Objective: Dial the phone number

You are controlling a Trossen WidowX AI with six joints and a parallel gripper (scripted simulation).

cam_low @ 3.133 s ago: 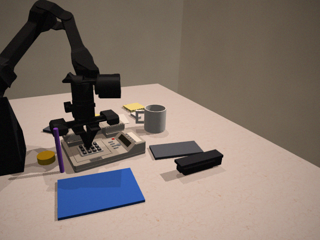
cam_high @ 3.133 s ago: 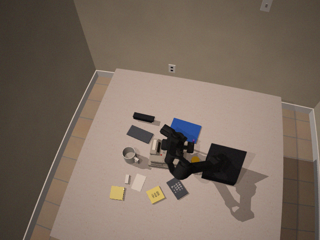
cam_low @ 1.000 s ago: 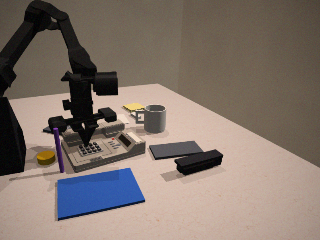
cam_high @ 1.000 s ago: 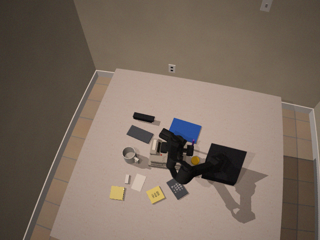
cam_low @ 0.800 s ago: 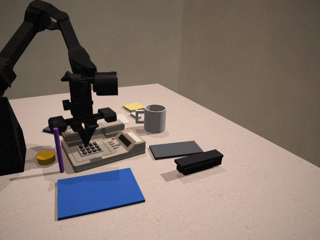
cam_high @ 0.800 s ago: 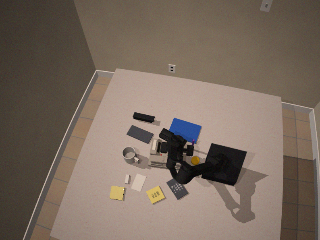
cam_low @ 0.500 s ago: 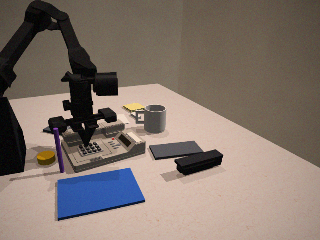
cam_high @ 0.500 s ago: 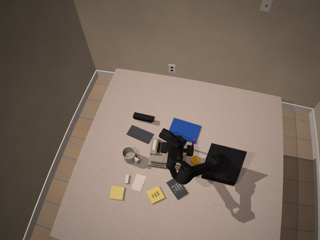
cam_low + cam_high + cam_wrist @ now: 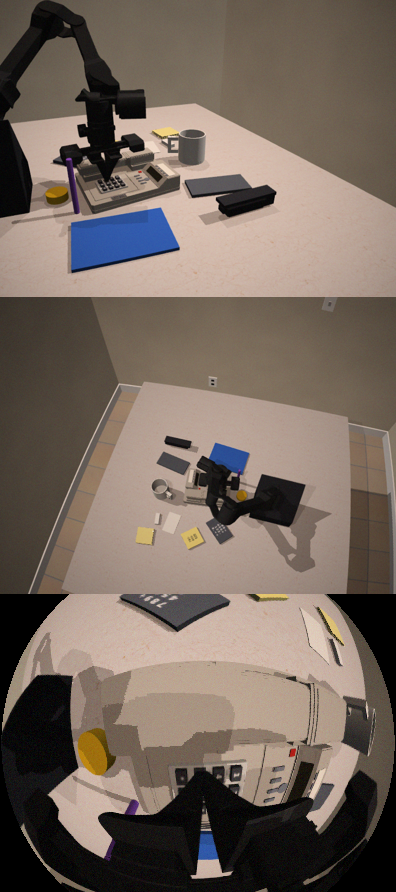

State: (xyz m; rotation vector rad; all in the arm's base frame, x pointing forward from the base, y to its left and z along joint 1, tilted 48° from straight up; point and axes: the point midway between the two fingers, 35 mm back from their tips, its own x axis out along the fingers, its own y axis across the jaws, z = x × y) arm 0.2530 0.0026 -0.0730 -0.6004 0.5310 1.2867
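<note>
Now: the beige desk phone 50 mm ahead of my hand and 40 mm below it. Round my hand: purple stick: 90 mm behind, 60 mm to the right; handset: 50 mm ahead, 50 mm to the left, 20 mm below; blue pad: 40 mm behind, 180 mm to the right, 60 mm below.
</note>
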